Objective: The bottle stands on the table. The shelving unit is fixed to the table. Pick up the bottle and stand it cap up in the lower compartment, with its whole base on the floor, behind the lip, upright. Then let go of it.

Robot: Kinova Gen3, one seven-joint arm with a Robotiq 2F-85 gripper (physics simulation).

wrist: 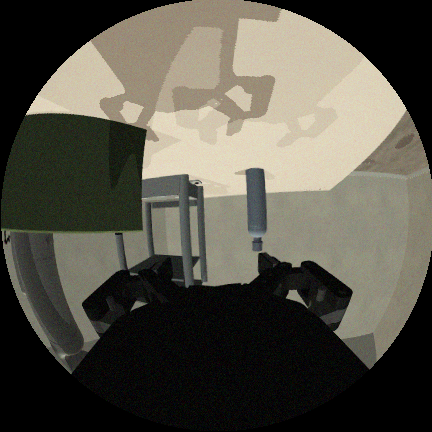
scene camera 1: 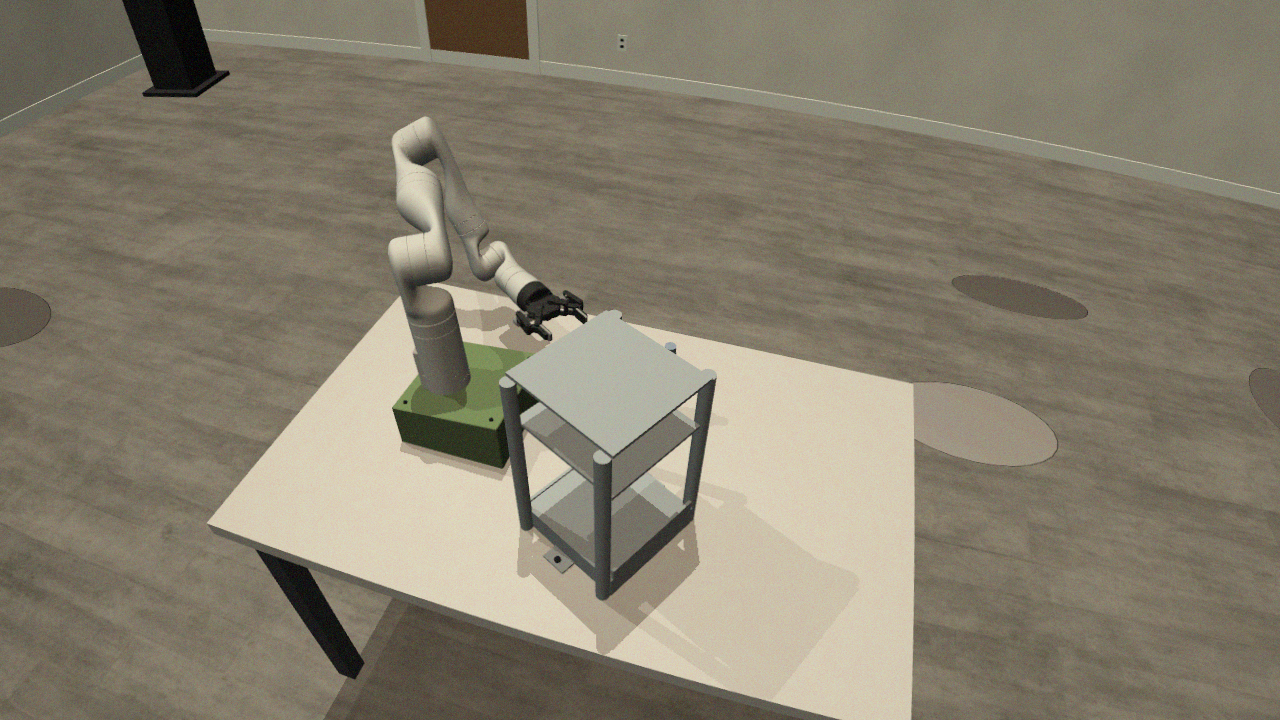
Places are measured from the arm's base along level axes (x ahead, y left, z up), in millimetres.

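Pixels of known places: gripper, fingertip midpoint: [wrist: 214, 265] [scene camera 1: 568, 329]; arm's base at its link origin: [wrist: 31, 227] [scene camera 1: 448, 380].
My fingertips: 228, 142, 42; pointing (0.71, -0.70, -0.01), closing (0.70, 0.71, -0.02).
Note:
For each thing: its top centre in the pictures, then the offset to it from my fingertips, as dx, dy, dz. "spot": a spot on its surface instead. Level surfaces: height alone.
- blue-grey bottle at its top centre: [scene camera 1: 670, 345] [wrist: 256, 249] +218, -75, +45
- grey shelving unit at its top centre: [scene camera 1: 609, 375] [wrist: 169, 290] +130, -371, +236
- lower compartment at a spot on its surface: [scene camera 1: 631, 523] spot: +176, -403, -97
- small plate with a dark dot, surface spot: [scene camera 1: 557, 559] spot: +52, -468, -137
- table at its surface level: dz -145
The blue-grey bottle [wrist: 256, 202] stands upright on the table; the wrist view shows it upside down, cap toward the bottom of the picture. In the scene view the top of the bottle [scene camera 1: 670, 347] shows behind the shelving unit, which hides the rest. The grey shelving unit [scene camera 1: 613, 385] [wrist: 185, 230] has a top board, a middle shelf and a lower compartment [scene camera 1: 631, 523] with low edges. My gripper [scene camera 1: 566, 327] [wrist: 214, 265] is open and empty, above the table behind the unit's left side. The bottle is apart from it, ahead of the right-hand finger in the wrist view.
The green base block [scene camera 1: 447, 434] [wrist: 75, 175] under the arm stands close to the unit's left side. A small plate with a dark dot [scene camera 1: 557, 559] lies at the unit's foot. The table [scene camera 1: 805, 420] ends at an edge beyond the bottle.

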